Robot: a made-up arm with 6 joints. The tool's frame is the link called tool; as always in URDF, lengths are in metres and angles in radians.
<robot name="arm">
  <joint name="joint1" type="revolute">
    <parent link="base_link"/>
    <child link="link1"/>
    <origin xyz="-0.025 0.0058 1.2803" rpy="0 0 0"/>
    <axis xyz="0 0 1"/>
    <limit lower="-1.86" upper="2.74"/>
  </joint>
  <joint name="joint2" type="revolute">
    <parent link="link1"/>
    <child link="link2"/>
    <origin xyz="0.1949 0.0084 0.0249" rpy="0 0 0"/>
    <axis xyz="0 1 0"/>
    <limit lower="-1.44" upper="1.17"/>
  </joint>
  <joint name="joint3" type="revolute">
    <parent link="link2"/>
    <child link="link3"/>
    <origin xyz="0.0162 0.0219 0.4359" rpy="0 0 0"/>
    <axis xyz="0 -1 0"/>
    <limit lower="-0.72" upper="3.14"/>
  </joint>
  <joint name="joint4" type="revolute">
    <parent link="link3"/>
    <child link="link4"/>
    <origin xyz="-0.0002 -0.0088 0.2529" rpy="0 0 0"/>
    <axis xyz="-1 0 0"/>
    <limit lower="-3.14" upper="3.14"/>
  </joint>
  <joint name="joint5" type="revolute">
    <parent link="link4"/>
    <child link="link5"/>
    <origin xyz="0.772 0.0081 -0.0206" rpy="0 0 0"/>
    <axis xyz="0 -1 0"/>
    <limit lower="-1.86" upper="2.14"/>
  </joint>
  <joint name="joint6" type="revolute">
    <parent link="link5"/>
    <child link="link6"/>
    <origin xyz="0.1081 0.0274 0.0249" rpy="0 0 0"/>
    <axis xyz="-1 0 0"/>
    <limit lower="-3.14" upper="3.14"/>
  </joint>
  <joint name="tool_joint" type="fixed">
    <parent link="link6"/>
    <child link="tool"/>
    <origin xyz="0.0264 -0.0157 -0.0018" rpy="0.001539 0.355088 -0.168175"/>
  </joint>
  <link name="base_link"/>
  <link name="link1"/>
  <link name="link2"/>
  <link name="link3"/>
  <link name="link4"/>
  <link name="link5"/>
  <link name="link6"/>
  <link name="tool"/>
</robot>
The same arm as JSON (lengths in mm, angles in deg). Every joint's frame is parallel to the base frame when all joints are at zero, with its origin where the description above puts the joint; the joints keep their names.
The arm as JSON. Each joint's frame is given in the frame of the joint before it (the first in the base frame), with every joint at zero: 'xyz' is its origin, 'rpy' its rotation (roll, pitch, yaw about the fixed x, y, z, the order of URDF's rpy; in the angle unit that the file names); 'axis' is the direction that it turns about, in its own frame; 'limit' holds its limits. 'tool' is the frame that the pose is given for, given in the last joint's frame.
{
  "units": {
    "length": "mm",
    "angle": "deg"
  },
  "joints": [
    {
      "name": "joint1",
      "type": "revolute",
      "origin": {
        "xyz": [
          -25.0,
          5.8,
          1280.3
        ],
        "rpy": [
          0.0,
          0.0,
          0.0
        ]
      },
      "axis": "+z",
      "limit": {
        "lower": -106.57,
        "upper": 156.99
      }
    },
    {
      "name": "joint2",
      "type": "revolute",
      "origin": {
        "xyz": [
          194.9,
          8.4,
          24.9
        ],
        "rpy": [
          0.0,
          0.0,
          0.0
        ]
      },
      "axis": "+y",
      "limit": {
        "lower": -82.51,
        "upper": 67.04
      }
    },
    {
      "name": "joint3",
      "type": "revolute",
      "origin": {
        "xyz": [
          16.2,
          21.9,
          435.9
        ],
        "rpy": [
          0.0,
          0.0,
          0.0
        ]
      },
      "axis": "-y",
      "limit": {
        "lower": -41.25,
        "upper": 179.91
      }
    },
    {
      "name": "joint4",
      "type": "revolute",
      "origin": {
        "xyz": [
          -0.2,
          -8.8,
          252.9
        ],
        "rpy": [
          0.0,
          0.0,
          0.0
        ]
      },
      "axis": "-x",
      "limit": {
        "lower": -179.91,
        "upper": 179.91
      }
    },
    {
      "name": "joint5",
      "type": "revolute",
      "origin": {
        "xyz": [
          772.0,
          8.1,
          -20.6
        ],
        "rpy": [
          0.0,
          0.0,
          0.0
        ]
      },
      "axis": "-y",
      "limit": {
        "lower": -106.57,
        "upper": 122.61
      }
    },
    {
      "name": "joint6",
      "type": "revolute",
      "origin": {
        "xyz": [
          108.1,
          27.4,
          24.9
        ],
        "rpy": [
          0.0,
          0.0,
          0.0
        ]
      },
      "axis": "-x",
      "limit": {
        "lower": -179.91,
        "upper": 179.91
      }
    }
  ],
  "tool": {
    "origin": {
      "xyz": [
        26.4,
        -15.7,
        -1.8
      ],
      "rpy": [
        0.09,
        20.35,
        -9.64
      ]
    }
  }
}

